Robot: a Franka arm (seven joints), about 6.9 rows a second.
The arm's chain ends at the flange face. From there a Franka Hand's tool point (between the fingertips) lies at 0.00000 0.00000 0.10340 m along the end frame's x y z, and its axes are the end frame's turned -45 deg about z.
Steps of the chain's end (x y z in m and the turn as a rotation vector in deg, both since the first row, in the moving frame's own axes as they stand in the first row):
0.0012 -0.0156 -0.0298 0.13 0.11 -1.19
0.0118 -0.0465 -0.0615 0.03 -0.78 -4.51
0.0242 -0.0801 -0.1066 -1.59 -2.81 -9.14
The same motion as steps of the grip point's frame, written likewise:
0.0122 -0.0102 -0.0298 0.01 0.17 -1.19
0.0402 -0.0255 -0.0615 0.57 -0.53 -4.51
0.0680 -0.0406 -0.1068 0.86 -3.11 -9.14

